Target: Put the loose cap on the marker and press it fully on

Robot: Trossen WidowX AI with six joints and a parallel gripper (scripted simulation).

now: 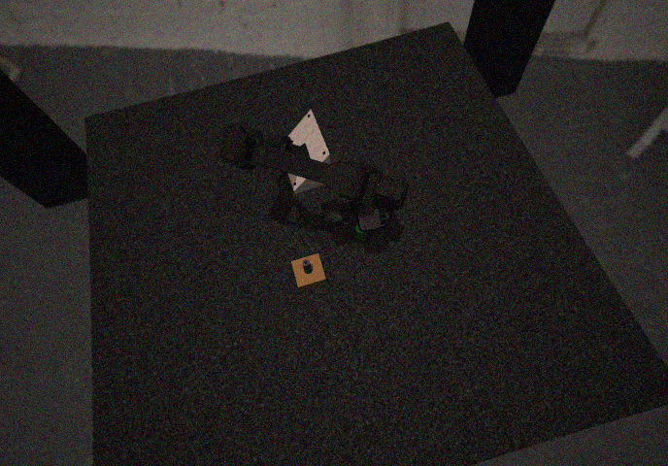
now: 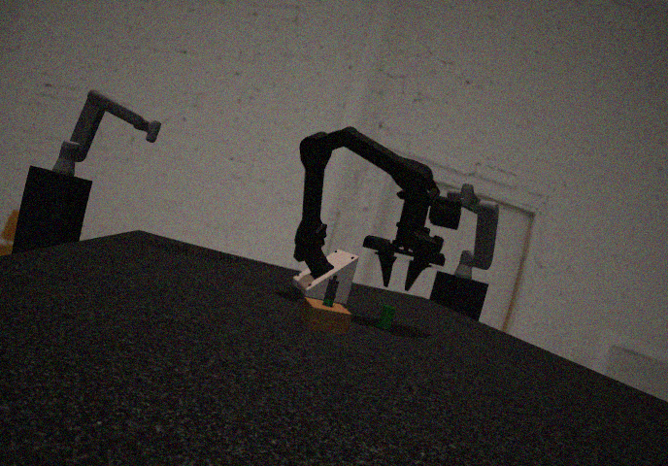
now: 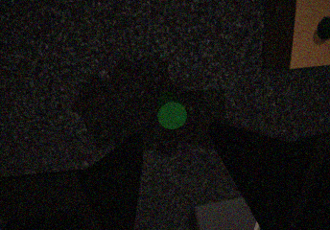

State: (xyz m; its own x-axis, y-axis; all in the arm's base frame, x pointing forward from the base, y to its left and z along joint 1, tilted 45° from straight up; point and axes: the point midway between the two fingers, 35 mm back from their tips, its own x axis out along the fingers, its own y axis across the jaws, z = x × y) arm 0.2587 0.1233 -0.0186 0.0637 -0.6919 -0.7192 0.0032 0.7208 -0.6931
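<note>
My gripper tip is now 7 cm above the green cap. Also, from my gripper tip: holder block 17 cm to the right, 7 cm below, 7 cm ahead; then dark marker 17 cm to the right, 7 cm ahead, 2 cm below.
</note>
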